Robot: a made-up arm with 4 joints.
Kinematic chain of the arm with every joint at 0, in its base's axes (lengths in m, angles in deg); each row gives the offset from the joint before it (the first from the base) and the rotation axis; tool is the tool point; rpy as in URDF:
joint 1: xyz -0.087 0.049 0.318 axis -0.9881 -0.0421 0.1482
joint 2: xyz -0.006 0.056 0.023 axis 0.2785 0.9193 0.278
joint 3: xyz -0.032 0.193 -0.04 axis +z
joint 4: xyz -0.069 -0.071 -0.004 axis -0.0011 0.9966 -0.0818
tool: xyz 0.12 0.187 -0.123 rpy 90 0 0
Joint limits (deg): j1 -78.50..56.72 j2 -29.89..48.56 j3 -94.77..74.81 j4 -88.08..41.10
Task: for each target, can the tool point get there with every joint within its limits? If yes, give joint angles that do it. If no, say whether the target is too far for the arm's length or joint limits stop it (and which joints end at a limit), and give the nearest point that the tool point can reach.
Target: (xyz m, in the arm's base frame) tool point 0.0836 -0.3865 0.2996
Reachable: no: joint limits stop it (at a limit: joint 1, joint 2, joint 3) | nearest point 0.0175 -0.0144 0.4974 | short by 0.427 m
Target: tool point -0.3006 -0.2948 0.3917
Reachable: no: joint limits stop it (at a limit: joint 1, joint 2, joint 3, joint 4) | nearest point -0.1593 -0.1218 0.6363 | short by 0.331 m
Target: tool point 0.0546 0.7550 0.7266
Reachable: no: too far | nearest point -0.0268 0.4074 0.5275 | short by 0.409 m
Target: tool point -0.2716 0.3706 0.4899
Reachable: yes | joints -25.61 37.26 56.72 -5.36
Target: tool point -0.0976 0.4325 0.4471
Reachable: yes | joints -20.14 -7.68 37.38 -58.02
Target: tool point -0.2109 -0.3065 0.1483
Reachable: no: joint limits stop it (at a limit: joint 1, joint 3, joint 4) | nearest point -0.1550 -0.0420 0.0026 | short by 0.307 m
